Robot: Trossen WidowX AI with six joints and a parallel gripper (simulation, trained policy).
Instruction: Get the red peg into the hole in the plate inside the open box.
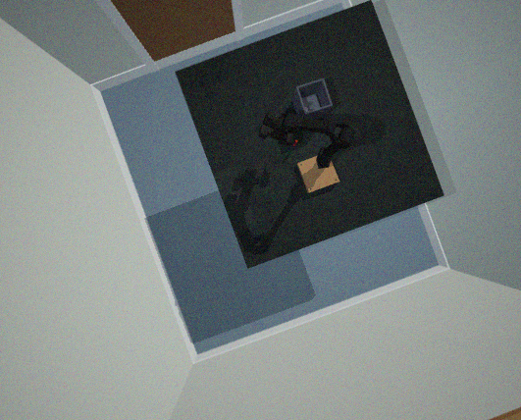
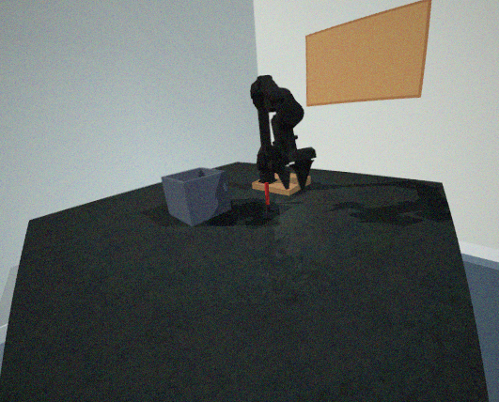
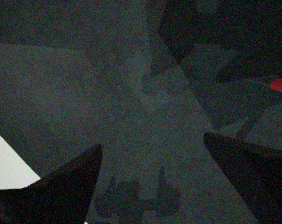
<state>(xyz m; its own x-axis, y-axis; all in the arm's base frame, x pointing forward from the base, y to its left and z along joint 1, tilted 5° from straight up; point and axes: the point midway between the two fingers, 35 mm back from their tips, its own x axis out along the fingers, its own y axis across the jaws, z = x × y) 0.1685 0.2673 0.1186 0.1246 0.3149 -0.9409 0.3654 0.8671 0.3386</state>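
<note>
My gripper tip is now 3 cm past the red peg, 14 cm to the left of it and 5 cm above it. From my gripper tip the other things lie so: plate 17 cm ahead, 28 cm to the right, 5 cm below.
</note>
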